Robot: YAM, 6 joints.
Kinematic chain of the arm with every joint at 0, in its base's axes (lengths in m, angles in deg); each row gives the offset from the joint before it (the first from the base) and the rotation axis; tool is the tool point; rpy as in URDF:
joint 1: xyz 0 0 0.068 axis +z
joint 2: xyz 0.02 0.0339 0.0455 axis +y
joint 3: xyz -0.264 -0.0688 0 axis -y
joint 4: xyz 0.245 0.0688 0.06 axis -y
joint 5: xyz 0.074 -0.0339 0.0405 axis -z
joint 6: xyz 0.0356 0 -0.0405 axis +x
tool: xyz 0 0 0 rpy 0 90 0
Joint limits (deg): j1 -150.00..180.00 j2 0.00..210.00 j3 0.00..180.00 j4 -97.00..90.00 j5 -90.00..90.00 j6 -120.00..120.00
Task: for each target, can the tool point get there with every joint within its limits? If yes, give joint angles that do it. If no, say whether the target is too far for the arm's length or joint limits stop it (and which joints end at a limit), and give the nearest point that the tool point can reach.
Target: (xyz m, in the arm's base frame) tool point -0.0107 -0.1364 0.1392
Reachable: yes | joints -82.35 54.41 16.98 -30.04 53.84 -90.31
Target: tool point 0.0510 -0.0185 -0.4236
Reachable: no: joint limits stop it (at a limit: joint 2) | nearest point 0.0866 -0.0314 -0.3447 | short by 0.087 m
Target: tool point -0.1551 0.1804 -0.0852
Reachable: yes | joints 138.03 146.62 39.82 22.32 58.65 -23.61
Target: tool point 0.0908 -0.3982 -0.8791
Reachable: no: too far | nearest point 0.0700 -0.3068 -0.3743 | short by 0.513 m
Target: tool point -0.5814 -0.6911 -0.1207
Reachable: no: too far | nearest point -0.4023 -0.4782 -0.0469 | short by 0.288 m
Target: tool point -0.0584 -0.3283 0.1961
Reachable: yes | joints -94.87 96.43 41.93 45.11 58.49 95.46
